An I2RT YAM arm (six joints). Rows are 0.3 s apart.
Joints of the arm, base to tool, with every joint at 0 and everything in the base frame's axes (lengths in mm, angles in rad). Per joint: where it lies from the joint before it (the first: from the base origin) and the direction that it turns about. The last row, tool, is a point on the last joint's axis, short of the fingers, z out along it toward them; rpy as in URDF.
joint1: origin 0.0 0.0 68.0 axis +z
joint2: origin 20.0 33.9 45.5 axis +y
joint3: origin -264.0 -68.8 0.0 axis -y
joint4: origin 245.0 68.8 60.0 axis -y
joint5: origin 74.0 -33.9 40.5 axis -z
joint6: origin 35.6 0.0 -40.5 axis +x
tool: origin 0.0 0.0 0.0 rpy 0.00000 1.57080 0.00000
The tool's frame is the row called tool.
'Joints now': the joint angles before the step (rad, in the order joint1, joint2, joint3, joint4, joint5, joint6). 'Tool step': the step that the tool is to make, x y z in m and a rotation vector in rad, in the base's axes. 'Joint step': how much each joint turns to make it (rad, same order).
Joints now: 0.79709, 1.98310, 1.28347, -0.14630, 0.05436, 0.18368
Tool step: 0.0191, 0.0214, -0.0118, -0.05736, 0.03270, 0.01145
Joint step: 0.00345, 0.12846, 0.16415, -0.09863, 0.00764, -0.01678
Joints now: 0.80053, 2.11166, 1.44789, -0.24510, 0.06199, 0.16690
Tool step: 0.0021, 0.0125, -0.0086, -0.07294, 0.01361, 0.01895
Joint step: 0.01798, 0.06295, 0.08124, -0.07857, 0.03207, -0.02476
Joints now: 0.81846, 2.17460, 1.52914, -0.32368, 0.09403, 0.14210
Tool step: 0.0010, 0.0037, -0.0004, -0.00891, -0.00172, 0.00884
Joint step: 0.00411, 0.01372, 0.02211, -0.01297, 0.00339, -0.00808
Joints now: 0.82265, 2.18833, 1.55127, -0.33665, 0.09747, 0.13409
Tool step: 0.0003, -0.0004, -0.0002, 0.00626, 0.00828, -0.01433
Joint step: -0.00114, 0.00060, 0.00086, -0.00293, -0.00115, 0.01679
